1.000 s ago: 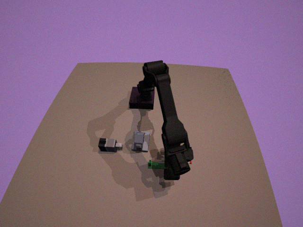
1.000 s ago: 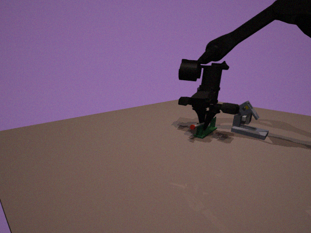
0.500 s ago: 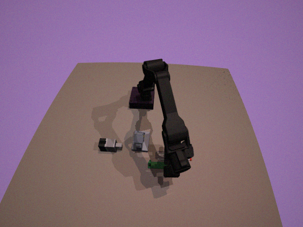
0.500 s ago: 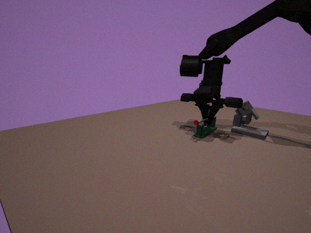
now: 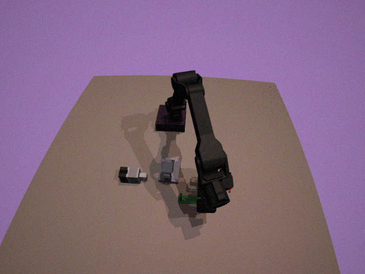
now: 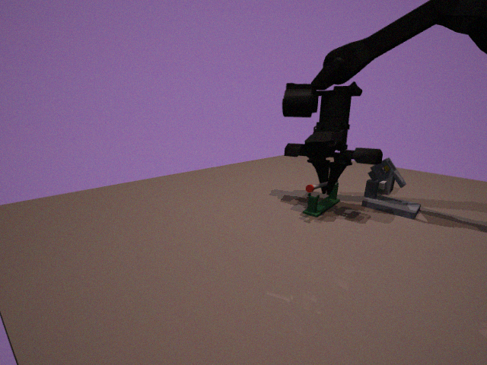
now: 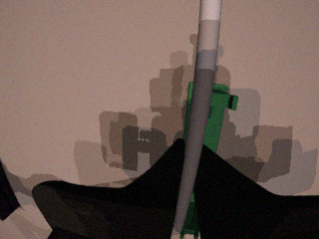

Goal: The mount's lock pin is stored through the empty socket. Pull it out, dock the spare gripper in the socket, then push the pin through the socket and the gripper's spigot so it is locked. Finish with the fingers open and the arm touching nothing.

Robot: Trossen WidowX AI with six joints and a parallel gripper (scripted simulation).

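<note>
The green cradle is 30 mm to the right of my gripper tip, 20 mm below it and 10 mm ahead of it. The rest, counted from my gripper tip: spare gripper: 270 mm to the right, 110 mm behind, 10 mm below; then grey mount: 130 mm to the right, 110 mm behind, 10 mm above.
</note>
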